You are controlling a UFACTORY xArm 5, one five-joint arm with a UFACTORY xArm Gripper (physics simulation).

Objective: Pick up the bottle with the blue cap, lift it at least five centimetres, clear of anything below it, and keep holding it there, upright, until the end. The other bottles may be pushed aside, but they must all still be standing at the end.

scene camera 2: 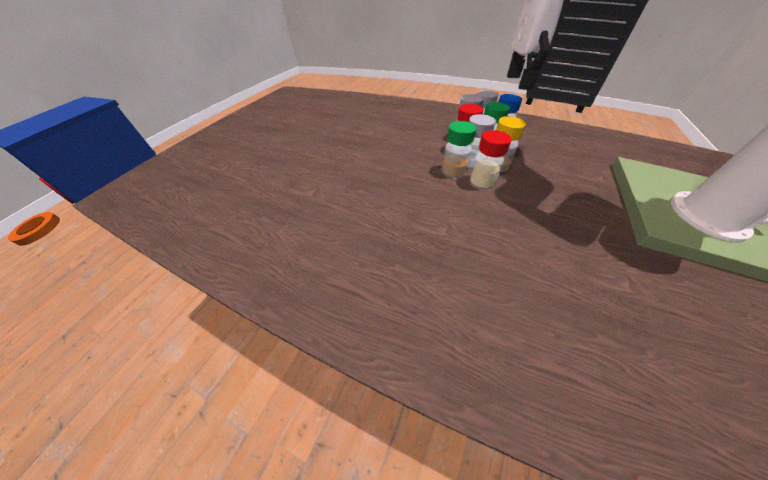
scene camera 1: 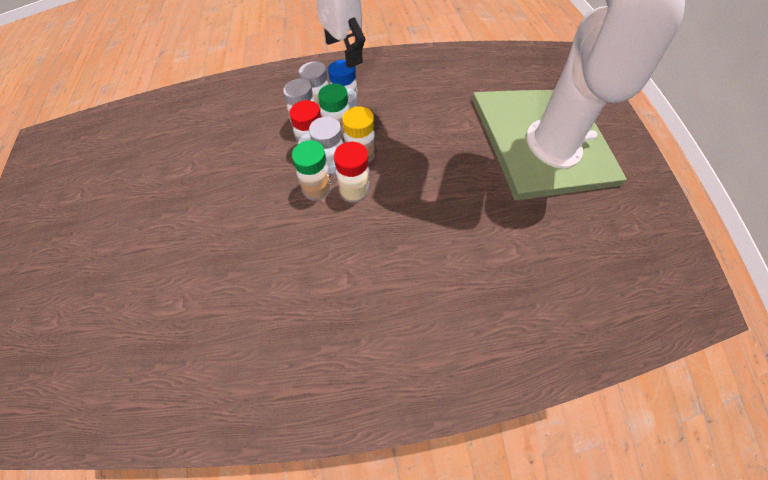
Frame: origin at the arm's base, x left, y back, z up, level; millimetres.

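Where they show: gripper, fingertip midpoint: (scene camera 2: 518, 83) (scene camera 1: 343, 53); arm's base, link origin: (scene camera 2: 707, 216) (scene camera 1: 554, 144).
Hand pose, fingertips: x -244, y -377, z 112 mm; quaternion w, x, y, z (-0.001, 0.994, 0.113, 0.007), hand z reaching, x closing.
Things, the pixels of their top centre, and the offset from my fingertips.
- bottle with the blue cap, top centre: (scene camera 1: 341, 67) (scene camera 2: 511, 97) dx +5, dy -7, dz -32 mm
- green-capped, top centre: (scene camera 1: 332, 92) (scene camera 2: 497, 106) dx +74, dy -40, dz -32 mm
- yellow-capped, top centre: (scene camera 1: 357, 117) (scene camera 2: 512, 121) dx +152, dy -12, dz -32 mm
- grey-capped bottle, top centre: (scene camera 1: 312, 69) (scene camera 2: 487, 93) dx -10, dy -64, dz -32 mm
- red-capped bottle, top centre: (scene camera 1: 350, 154) (scene camera 2: 496, 136) dx +229, dy -44, dz -32 mm
- bright green-capped bottle, top centre: (scene camera 1: 308, 152) (scene camera 2: 462, 126) dx +204, dy -109, dz -32 mm
The bottle with the blue cap (scene camera 1: 342, 73) (scene camera 2: 510, 103) stands upright at the back right of a tight group of bottles; its lower part is mostly hidden behind the green-capped (scene camera 1: 333, 97) (scene camera 2: 497, 111) and yellow-capped (scene camera 1: 358, 121) (scene camera 2: 511, 128) bottles. A grey-capped bottle (scene camera 1: 313, 73) (scene camera 2: 487, 97) stands close to its left. My gripper (scene camera 1: 342, 50) (scene camera 2: 522, 72) is open and empty, pointing down above the back of the group. In scene camera 1 its near finger shows just above and partly over the blue cap's edge. The far finger is partly hidden. The blue-capped bottle is not between the fingers.
Toward the front stand a red-capped bottle (scene camera 1: 351, 159) (scene camera 2: 495, 144), a bright green-capped bottle (scene camera 1: 309, 157) (scene camera 2: 461, 133) and several others, all upright. The arm's green base board (scene camera 1: 566, 183) (scene camera 2: 659, 237) is at the right. A blue bin (scene camera 2: 84, 147) is beyond the table's left edge.
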